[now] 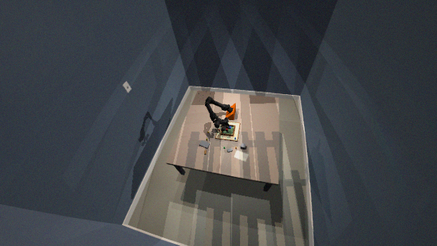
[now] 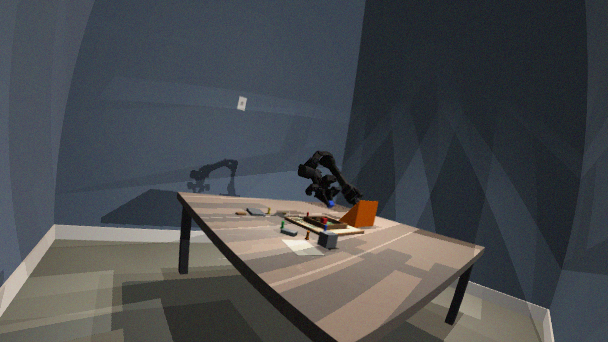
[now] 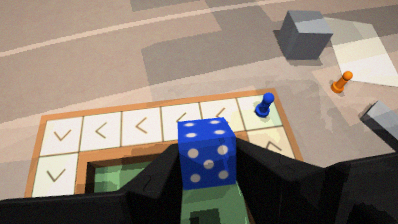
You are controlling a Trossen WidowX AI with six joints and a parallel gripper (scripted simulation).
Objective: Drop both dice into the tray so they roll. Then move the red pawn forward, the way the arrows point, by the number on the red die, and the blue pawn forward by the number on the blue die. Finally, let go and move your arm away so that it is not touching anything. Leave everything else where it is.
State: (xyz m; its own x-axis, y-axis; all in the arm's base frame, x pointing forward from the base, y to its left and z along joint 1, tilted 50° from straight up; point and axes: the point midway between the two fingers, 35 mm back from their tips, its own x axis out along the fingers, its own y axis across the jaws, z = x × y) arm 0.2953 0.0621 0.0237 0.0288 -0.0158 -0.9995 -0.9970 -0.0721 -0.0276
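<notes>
The red pawn lies 15 cm to the right of my gripper tip and 9 cm below it. The rest, counted from my gripper tip: green pawn (23 cm ahead, 2 cm to the right, 10 cm below); then green tray (3 cm behind, 4 cm to the right, 11 cm below); then blue pawn (8 cm ahead, 8 cm to the left, 9 cm below).
</notes>
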